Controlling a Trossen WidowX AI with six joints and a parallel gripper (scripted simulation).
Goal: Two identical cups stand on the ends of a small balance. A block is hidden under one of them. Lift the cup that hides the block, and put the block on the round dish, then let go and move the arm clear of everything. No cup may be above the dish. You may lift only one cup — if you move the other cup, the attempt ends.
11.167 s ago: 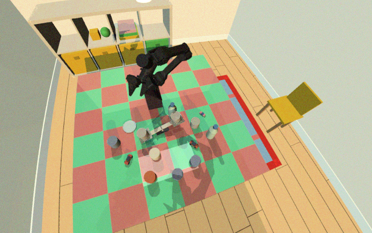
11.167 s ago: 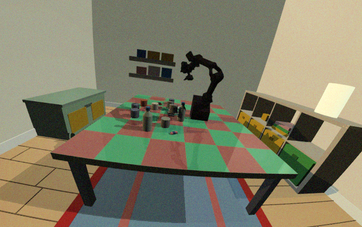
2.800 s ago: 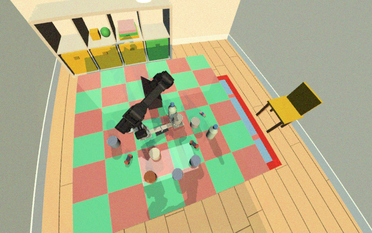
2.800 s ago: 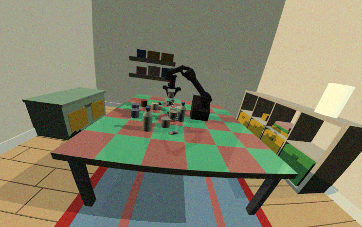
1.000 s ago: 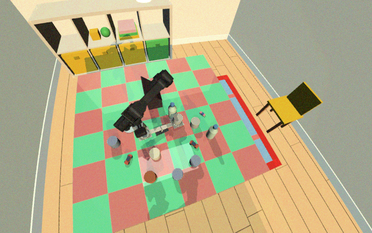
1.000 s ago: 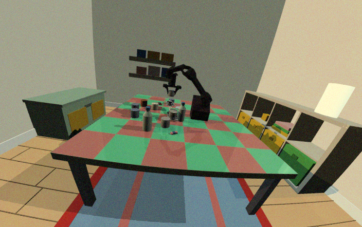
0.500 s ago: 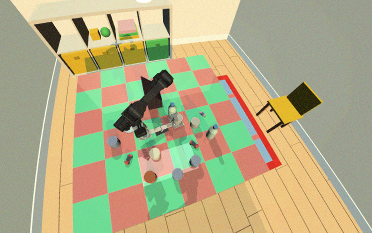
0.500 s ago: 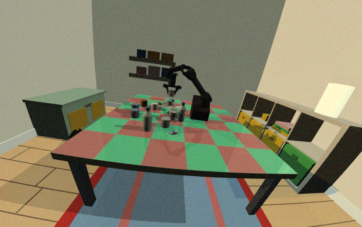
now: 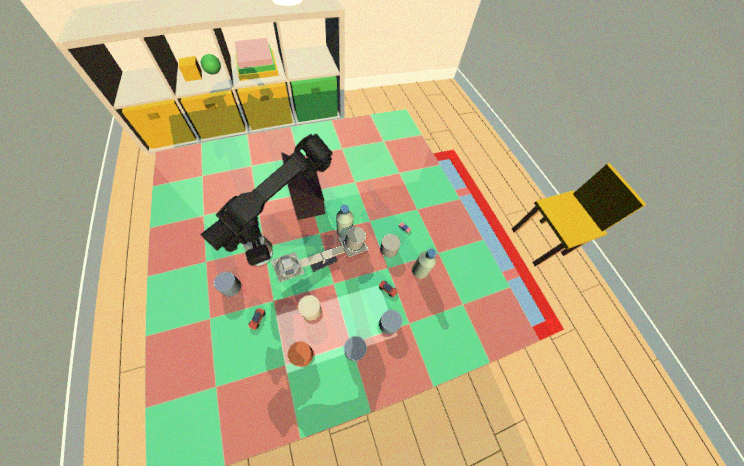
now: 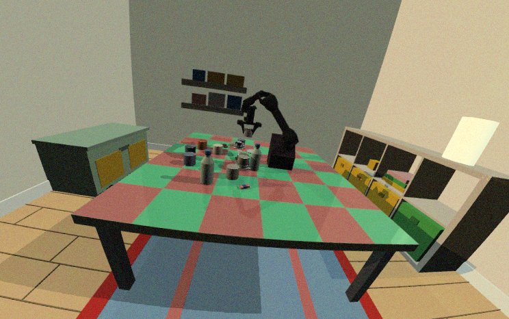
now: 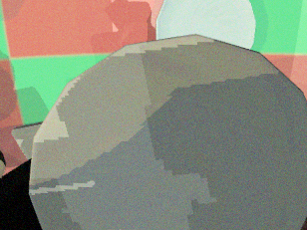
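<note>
The round pale dish is 6 cm behind my gripper tip, 3 cm to the right of it and 15 cm below it. From my gripper tip the other things lie so: balance beam 3 cm ahead, 19 cm to the left, 11 cm below; cream cylinder 19 cm ahead, 11 cm to the left, 12 cm below; small balance 4 cm ahead, 19 cm to the left, 13 cm below.
</note>
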